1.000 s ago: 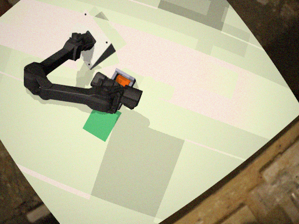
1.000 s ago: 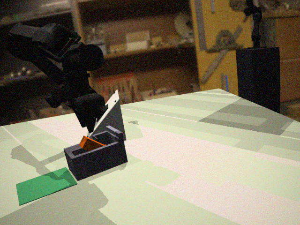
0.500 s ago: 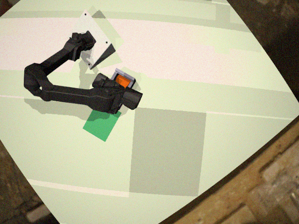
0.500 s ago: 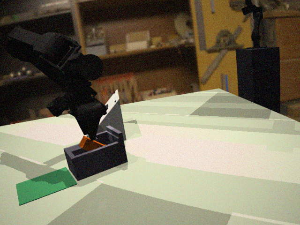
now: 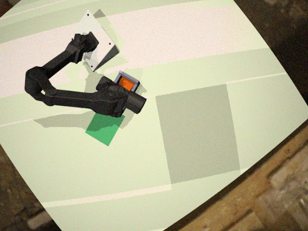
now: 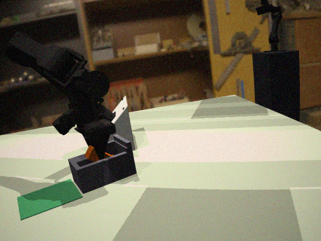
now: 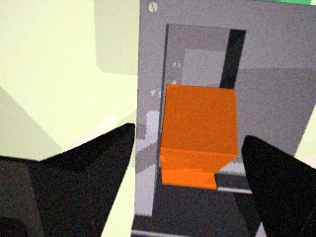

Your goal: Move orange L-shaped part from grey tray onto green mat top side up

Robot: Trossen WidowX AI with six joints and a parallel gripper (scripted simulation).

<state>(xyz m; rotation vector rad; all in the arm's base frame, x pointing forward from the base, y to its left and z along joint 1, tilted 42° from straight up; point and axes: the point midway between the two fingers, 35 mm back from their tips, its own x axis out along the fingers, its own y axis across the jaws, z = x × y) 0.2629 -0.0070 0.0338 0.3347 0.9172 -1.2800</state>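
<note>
Now: the orange L-shaped part 3 cm below my gripper tip, 3 cm behind it and 2 cm to the left of it. Round my gripper tip: grey tray 8 cm below, 2 cm behind; then green mat 14 cm to the right, 9 cm below, 4 cm ahead.
</note>
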